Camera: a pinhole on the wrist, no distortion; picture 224 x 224 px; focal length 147.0 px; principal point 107.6 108.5 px. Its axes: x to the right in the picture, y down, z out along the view. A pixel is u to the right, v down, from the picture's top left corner.
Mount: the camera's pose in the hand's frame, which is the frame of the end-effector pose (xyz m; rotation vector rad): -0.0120 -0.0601 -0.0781 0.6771 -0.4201 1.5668
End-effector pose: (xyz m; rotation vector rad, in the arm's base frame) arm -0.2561 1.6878 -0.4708 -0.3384 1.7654 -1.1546
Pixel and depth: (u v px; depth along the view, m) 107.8 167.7 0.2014
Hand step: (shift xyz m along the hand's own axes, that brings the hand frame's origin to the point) -0.0572 -0.1966 0.0846
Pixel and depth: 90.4 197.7 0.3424
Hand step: -0.1572 -0.3315 0.1813
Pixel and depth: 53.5 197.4 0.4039
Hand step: -0.1815 -0.4578 0.1627
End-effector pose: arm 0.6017 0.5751 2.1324 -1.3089 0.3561 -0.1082
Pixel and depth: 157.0 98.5 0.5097
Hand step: 0.1083 -0.2464 0.4130
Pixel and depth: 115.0 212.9 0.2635
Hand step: -0.1510 -0.2383 0.1533
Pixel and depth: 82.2 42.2 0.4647
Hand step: 0.2753 -0.3902 0.1954
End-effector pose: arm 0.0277 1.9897 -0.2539 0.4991 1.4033 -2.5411
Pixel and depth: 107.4 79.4 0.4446
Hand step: 0.1513 -0.3308 0.2467
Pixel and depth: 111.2 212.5 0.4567
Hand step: -0.2517 -0.3779 0.3151
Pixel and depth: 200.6 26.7 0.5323
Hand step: 0.3682 -0.1029 0.5034
